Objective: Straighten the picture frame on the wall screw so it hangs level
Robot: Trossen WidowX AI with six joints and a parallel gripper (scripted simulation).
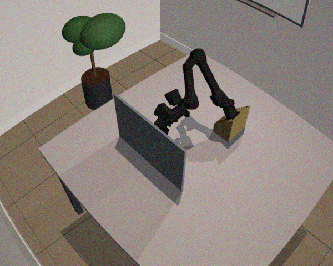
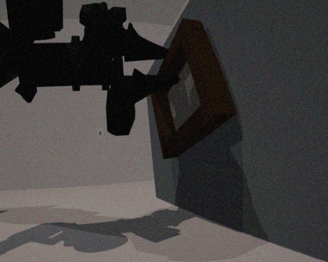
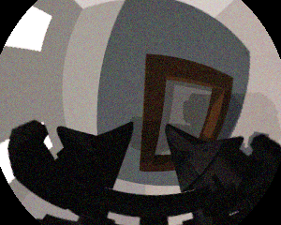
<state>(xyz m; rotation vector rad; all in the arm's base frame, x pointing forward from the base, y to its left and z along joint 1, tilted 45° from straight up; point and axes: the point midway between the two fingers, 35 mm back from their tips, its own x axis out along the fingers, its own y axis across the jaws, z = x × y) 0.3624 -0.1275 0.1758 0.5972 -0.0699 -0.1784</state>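
Right now my gripper tip is 1 cm to the left of the brown wooden picture frame and 5 cm above it. Round my gripper tip: dark grey wall panel (1 cm ahead, 6 cm below).
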